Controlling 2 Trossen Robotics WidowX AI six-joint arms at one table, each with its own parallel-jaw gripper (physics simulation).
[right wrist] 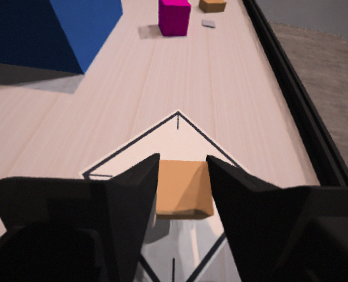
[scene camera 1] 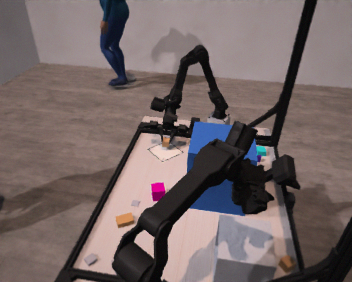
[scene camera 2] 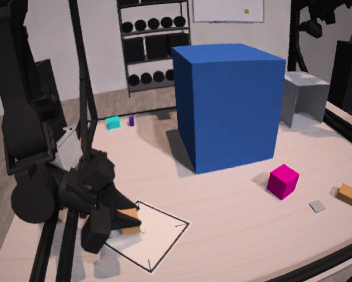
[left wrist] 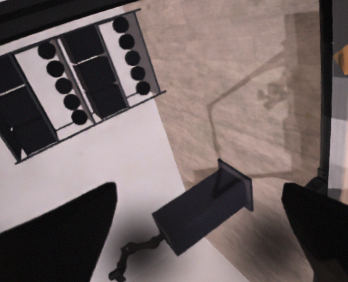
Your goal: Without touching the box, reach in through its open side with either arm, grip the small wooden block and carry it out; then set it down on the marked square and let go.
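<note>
The small orange wooden block (scene camera 1: 166, 142) (scene camera 2: 131, 221) (right wrist: 184, 190) is between the fingers of my right gripper (scene camera 1: 166, 139) (scene camera 2: 139, 216) (right wrist: 182, 159), which is shut on it. It is held a little above the marked square (scene camera 1: 163, 153) (scene camera 2: 162, 230) (right wrist: 175, 142), toward the square's back part in scene camera 1. The blue box (scene camera 1: 207, 135) (scene camera 2: 230, 100) (right wrist: 85, 30) stands upright, apart from the right gripper; its open side is hidden. My left gripper (left wrist: 199, 191) is open and empty, raised with the table's edge at the right of its wrist view.
A magenta cube (scene camera 1: 158, 191) (scene camera 2: 283, 181) (right wrist: 174, 19), a grey tile (scene camera 1: 135, 203) (scene camera 2: 317, 206) and another orange block (scene camera 1: 125, 219) (scene camera 2: 345, 194) lie in front of the blue box. A grey open container (scene camera 1: 245, 270) (scene camera 2: 289, 95) stands beyond it. A cyan block (scene camera 1: 261, 150) (scene camera 2: 113, 122) lies near the frame.
</note>
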